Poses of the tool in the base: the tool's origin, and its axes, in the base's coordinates. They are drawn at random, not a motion.
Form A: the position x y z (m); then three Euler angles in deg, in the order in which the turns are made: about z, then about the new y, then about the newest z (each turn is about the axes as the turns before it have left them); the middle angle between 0 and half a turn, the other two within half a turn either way.
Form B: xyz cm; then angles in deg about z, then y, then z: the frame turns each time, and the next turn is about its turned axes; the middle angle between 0 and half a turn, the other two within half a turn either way. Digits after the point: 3 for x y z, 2 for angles.
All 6 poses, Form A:
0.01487 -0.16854 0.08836 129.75 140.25 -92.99
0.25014 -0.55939 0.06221 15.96 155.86 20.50
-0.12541 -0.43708 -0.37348 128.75 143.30 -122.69
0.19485 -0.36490 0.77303 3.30 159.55 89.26
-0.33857 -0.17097 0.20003 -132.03 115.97 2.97
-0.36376 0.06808 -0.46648 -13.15 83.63 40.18
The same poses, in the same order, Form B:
1.487 -16.854 8.836 129.75 140.25 -92.99
25.014 -55.939 6.221 15.96 155.86 20.50
-12.541 -43.708 -37.348 128.75 143.30 -122.69
19.485 -36.490 77.303 3.30 159.55 89.26
-33.857 -17.097 20.003 -132.03 115.97 2.97
-36.376 6.808 -46.648 -13.15 83.63 40.18

